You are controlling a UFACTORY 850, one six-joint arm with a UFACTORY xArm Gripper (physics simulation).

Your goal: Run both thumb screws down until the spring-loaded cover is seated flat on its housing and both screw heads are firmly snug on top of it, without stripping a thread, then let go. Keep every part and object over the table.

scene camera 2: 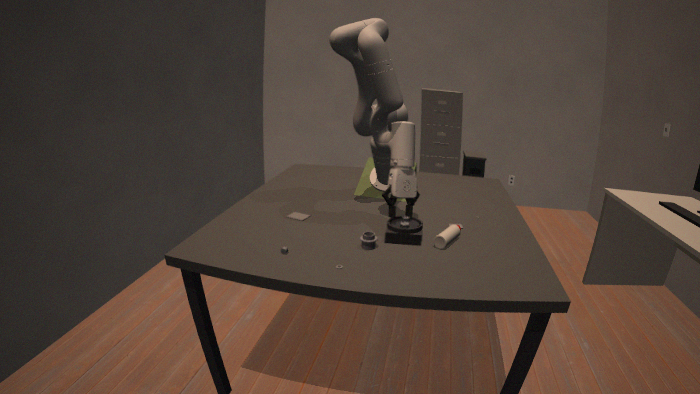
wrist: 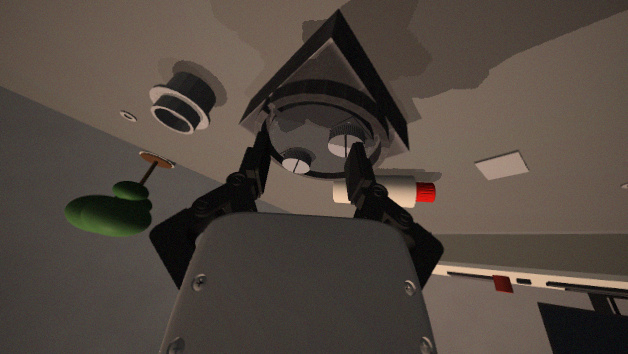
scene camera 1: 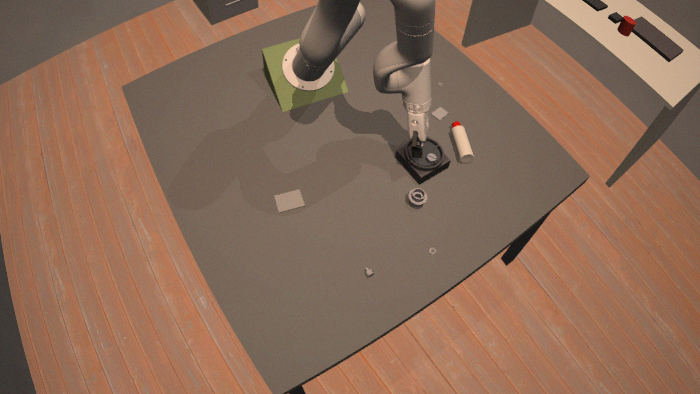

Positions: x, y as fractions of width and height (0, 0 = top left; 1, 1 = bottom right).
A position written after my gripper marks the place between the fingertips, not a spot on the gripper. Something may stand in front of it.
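My gripper (wrist: 0.49, 0.43), visible. Grey flanged bushing (wrist: 0.29, 0.30), round dark cover (wrist: 0.49, 0.35), white tube with red cap (wrist: 0.64, 0.54): visible too.
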